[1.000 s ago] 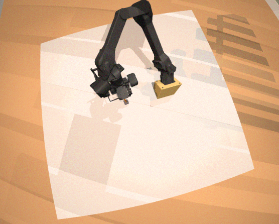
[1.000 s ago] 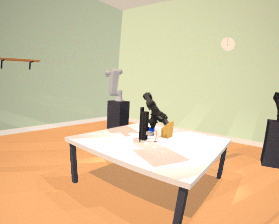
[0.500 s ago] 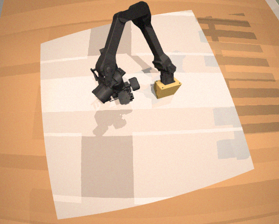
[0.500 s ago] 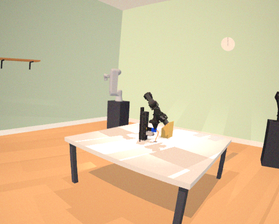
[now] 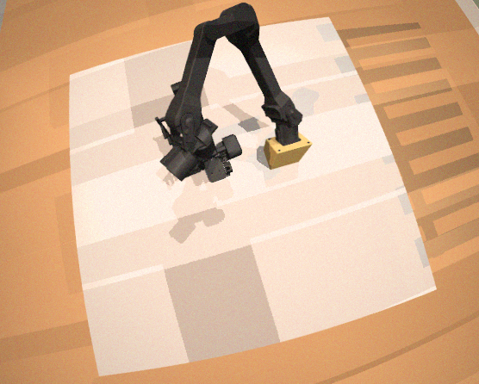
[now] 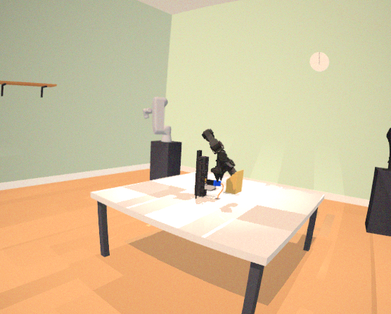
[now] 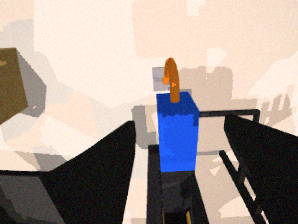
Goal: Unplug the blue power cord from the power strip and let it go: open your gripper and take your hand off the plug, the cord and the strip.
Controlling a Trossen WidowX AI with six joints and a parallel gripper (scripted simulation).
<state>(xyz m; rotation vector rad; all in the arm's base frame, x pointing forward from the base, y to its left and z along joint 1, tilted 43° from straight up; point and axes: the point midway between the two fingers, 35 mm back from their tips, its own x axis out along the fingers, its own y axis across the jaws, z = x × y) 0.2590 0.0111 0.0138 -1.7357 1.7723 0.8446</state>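
The blue plug is 3 cm to the right of my gripper tip and 1 cm below it.
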